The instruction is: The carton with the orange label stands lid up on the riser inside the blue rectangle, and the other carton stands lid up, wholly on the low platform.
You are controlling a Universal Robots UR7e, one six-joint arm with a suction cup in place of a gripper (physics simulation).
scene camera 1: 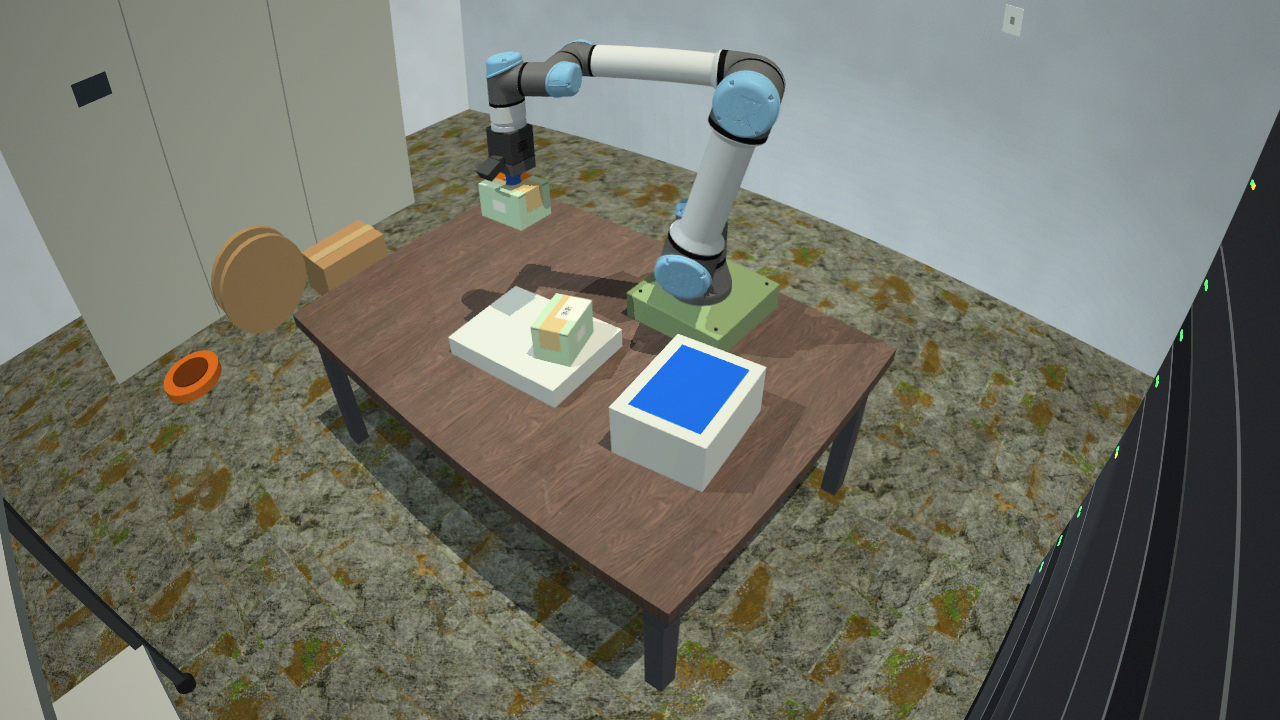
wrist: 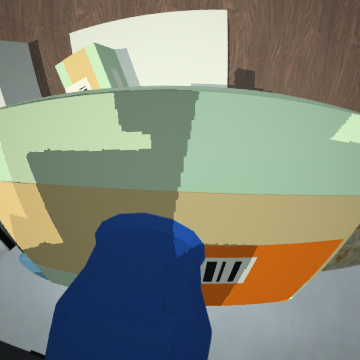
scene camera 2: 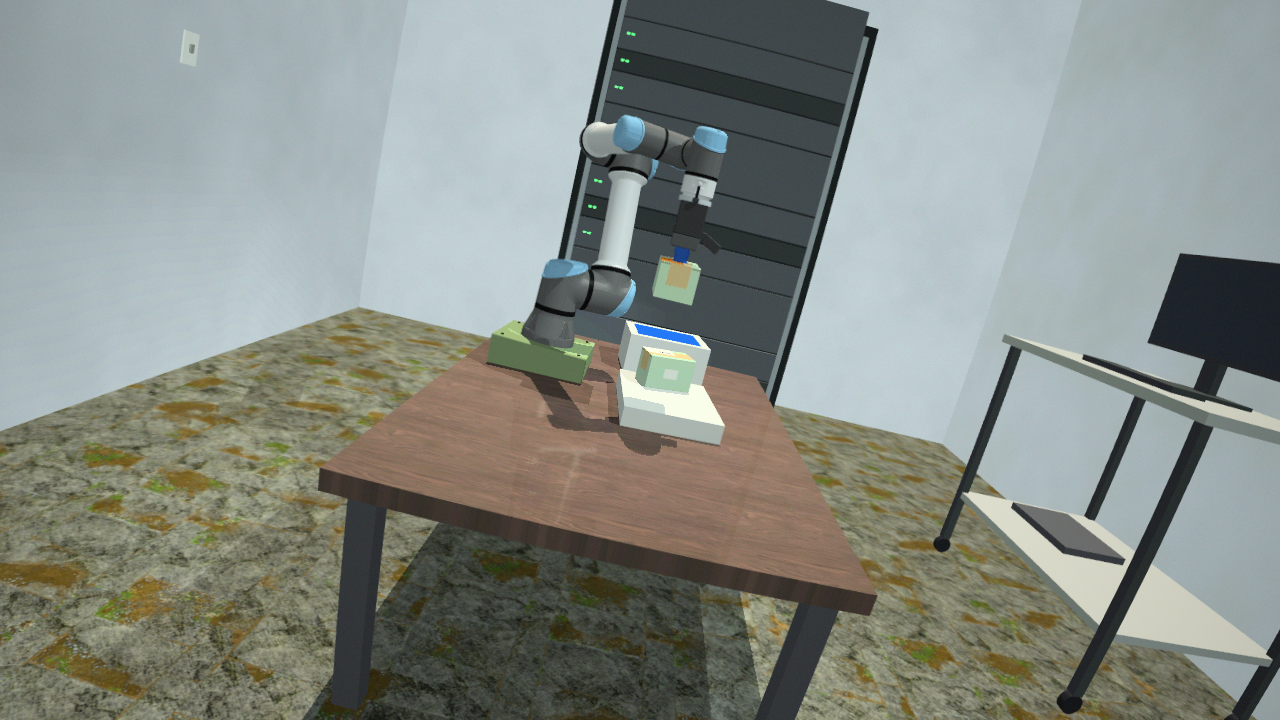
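My gripper [scene camera 1: 512, 181] [scene camera 2: 682, 257] [wrist: 145, 222], a blue suction cup, is shut on the top of the carton with the orange label [scene camera 1: 513, 211] [scene camera 2: 674, 286] [wrist: 280, 165]. That pale green carton hangs lid up, high above the table. Its orange label [wrist: 287, 272] shows beside the cup in the wrist view. The other carton [scene camera 1: 562, 333] [scene camera 2: 665, 370] [wrist: 105, 67], with a white label on its taped lid, stands lid up on the low white platform [scene camera 1: 496, 351] [scene camera 2: 671, 416] [wrist: 180, 40]. The white riser [scene camera 1: 657, 445] [scene camera 2: 702, 367] bears the blue rectangle [scene camera 1: 687, 390] [scene camera 2: 666, 334], with no carton on it.
The arm's green base block [scene camera 1: 751, 300] [scene camera 2: 537, 358] stands on the wooden table [scene camera 1: 465, 429] [scene camera 2: 554, 483] behind the platform and riser. The riser is beside the platform, and it is taller. A dark server rack [scene camera 2: 716, 116] and a cart [scene camera 2: 1154, 555] stand off the table.
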